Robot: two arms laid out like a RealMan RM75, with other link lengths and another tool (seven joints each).
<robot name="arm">
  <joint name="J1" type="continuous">
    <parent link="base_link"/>
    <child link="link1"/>
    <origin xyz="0 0 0.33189"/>
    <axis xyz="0 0 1"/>
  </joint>
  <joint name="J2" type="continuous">
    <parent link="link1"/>
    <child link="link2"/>
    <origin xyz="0 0 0" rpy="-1.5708 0 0"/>
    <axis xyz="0 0 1"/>
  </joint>
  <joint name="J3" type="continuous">
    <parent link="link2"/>
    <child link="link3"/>
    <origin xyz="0 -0.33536 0" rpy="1.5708 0 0"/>
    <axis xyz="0 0 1"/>
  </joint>
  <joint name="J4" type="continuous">
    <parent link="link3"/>
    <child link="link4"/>
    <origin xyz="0 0 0" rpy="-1.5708 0 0"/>
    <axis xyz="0 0 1"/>
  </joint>
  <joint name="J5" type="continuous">
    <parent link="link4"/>
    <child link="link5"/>
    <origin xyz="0 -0.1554 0" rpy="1.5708 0 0"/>
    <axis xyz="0 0 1"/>
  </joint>
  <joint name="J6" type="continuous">
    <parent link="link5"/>
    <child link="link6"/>
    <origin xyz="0 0 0" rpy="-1.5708 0 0"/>
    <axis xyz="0 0 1"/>
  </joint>
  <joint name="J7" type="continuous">
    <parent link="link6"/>
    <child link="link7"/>
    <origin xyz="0 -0.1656 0" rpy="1.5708 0 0"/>
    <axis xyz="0 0 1"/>
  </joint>
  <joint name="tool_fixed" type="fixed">
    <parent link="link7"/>
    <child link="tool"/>
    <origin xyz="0.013 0.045 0.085" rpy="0 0.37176 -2.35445"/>
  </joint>
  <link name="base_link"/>
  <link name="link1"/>
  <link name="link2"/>
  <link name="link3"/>
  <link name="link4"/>
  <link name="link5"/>
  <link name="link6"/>
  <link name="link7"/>
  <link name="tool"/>
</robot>
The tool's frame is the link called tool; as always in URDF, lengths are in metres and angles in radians. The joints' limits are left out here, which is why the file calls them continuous.
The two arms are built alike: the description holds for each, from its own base.
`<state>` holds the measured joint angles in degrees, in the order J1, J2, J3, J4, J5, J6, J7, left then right.
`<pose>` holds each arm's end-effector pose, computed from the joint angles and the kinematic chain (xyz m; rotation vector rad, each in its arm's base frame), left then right.
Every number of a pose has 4 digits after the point. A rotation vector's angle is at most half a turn.
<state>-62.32 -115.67 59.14 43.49 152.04 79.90 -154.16 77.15 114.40 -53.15 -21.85 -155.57 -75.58 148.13</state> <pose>-0.1645 0.4660 -0.0593 0.2488 -2.4018 -0.3029 0.1272 0.4405 -0.0790 -2.0474 -2.0771 -0.9482</pose>
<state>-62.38 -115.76 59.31 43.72 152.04 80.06 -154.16 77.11 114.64 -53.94 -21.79 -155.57 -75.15 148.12</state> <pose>-0.1635 0.4653 -0.0599 0.2421 -2.4012 -0.3018 0.1296 0.4399 -0.0808 -2.0382 -2.0890 -0.9591</pose>
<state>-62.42 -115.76 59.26 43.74 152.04 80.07 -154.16 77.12 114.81 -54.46 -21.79 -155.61 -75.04 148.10</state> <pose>-0.1630 0.4655 -0.0598 0.2418 -2.4020 -0.3025 0.1310 0.4390 -0.0819 -2.0327 -2.0999 -0.9653</pose>
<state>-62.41 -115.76 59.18 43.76 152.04 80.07 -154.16 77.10 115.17 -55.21 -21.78 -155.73 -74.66 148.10</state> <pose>-0.1629 0.4657 -0.0596 0.2430 -2.4029 -0.3032 0.1332 0.4377 -0.0844 -2.0231 -2.1145 -0.9754</pose>
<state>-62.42 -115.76 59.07 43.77 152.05 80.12 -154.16 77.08 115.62 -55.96 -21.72 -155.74 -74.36 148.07</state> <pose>-0.1627 0.4657 -0.0595 0.2444 -2.4040 -0.3029 0.1350 0.4352 -0.0878 -2.0164 -2.1308 -0.9802</pose>
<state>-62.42 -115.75 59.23 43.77 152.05 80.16 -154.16 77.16 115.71 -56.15 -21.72 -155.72 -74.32 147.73</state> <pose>-0.1631 0.4654 -0.0596 0.2420 -2.4020 -0.3015 0.1350 0.4347 -0.0884 -2.0074 -2.1426 -0.9789</pose>
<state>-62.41 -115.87 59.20 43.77 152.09 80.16 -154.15 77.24 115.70 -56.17 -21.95 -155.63 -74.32 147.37</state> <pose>-0.1629 0.4647 -0.0606 0.2417 -2.4027 -0.2994 0.1337 0.4356 -0.0880 -1.9950 -2.1499 -0.9758</pose>
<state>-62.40 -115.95 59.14 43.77 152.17 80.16 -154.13 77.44 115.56 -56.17 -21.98 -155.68 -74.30 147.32</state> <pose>-0.1629 0.4643 -0.0611 0.2418 -2.4028 -0.2984 0.1325 0.4373 -0.0868 -1.9873 -2.1519 -0.9791</pose>
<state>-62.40 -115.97 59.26 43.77 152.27 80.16 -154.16 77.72 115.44 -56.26 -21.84 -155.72 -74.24 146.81</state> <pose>-0.1635 0.4641 -0.0613 0.2403 -2.3998 -0.2979 0.1317 0.4383 -0.0858 -1.9723 -2.1658 -0.9801</pose>
